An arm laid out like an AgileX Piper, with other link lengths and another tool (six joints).
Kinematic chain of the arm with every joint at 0, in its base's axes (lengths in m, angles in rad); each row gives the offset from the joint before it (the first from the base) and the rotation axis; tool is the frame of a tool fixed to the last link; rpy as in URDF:
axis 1: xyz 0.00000 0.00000 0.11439 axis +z
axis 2: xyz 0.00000 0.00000 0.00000 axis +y
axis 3: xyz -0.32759 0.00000 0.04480 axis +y
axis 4: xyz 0.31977 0.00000 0.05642 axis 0.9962 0 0.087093
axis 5: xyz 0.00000 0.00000 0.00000 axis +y
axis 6: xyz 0.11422 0.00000 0.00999 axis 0.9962 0 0.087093
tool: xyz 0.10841 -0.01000 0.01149 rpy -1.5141 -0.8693 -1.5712
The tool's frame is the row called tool.
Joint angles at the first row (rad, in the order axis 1, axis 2, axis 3, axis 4, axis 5, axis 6):
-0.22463, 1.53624, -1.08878, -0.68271, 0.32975, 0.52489
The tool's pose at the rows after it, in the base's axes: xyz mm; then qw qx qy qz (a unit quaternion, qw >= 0):
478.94, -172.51, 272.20, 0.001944, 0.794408, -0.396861, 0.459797
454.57, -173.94, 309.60, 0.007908, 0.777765, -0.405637, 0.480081
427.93, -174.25, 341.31, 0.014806, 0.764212, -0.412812, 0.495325
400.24, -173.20, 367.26, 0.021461, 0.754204, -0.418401, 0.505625
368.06, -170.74, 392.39, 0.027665, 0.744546, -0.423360, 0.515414
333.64, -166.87, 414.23, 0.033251, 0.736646, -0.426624, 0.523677
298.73, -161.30, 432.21, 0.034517, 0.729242, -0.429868, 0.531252
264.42, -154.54, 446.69, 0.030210, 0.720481, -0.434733, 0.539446
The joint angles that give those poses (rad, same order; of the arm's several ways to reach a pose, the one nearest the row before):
-0.22463, 1.44523, -1.08876, -0.67462, 0.38186, 0.52418
-0.22462, 1.35327, -1.08878, -0.66875, 0.43892, 0.51758
-0.22462, 1.26593, -1.08878, -0.65528, 0.49901, 0.49669
-0.22463, 1.18365, -1.08879, -0.63374, 0.56067, 0.46313
-0.22466, 1.09346, -1.08877, -0.60938, 0.62842, 0.42280
-0.22463, 1.00150, -1.08878, -0.58357, 0.69820, 0.37658
-0.22465, 0.91018, -1.08877, -0.55454, 0.76540, 0.33243
-0.22465, 0.82127, -1.08900, -0.52564, 0.82755, 0.29970

